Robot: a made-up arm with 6 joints.
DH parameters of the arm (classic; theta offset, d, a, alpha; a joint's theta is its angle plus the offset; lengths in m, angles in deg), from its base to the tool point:
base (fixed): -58.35 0 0.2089 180
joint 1: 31.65 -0.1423 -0.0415 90
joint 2: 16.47 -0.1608 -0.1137 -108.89
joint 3: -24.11 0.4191 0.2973 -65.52
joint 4: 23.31 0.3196 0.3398 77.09
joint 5: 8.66 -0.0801 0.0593 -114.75
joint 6: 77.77 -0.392 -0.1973 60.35
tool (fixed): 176.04 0.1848 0 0
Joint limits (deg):
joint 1: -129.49..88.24
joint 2: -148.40..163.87
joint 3: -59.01..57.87
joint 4: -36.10..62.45
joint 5: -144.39..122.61
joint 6: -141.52..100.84
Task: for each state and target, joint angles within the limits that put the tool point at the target. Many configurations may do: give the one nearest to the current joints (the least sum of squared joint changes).
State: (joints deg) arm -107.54 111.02 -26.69 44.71 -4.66 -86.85
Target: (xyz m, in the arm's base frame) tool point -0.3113 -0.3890 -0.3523
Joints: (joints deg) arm -106.95 77.88 -11.86 45.95 3.83 -69.39
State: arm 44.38 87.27 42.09 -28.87 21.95 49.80
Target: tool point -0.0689 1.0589 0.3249
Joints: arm 27.97 133.68 41.98 -36.10 6.23 39.16
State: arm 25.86 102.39 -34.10 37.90 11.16 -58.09
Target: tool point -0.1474 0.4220 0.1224
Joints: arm -16.82 124.67 -13.83 52.18 1.79 -74.98
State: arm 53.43 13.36 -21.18 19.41 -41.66 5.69
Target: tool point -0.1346 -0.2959 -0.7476
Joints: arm 54.45 9.35 -5.02 -4.12 -23.31 2.44
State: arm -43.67 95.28 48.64 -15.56 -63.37 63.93
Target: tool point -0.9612 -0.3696 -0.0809
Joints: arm -57.31 107.93 57.87 -30.84 -27.44 46.72
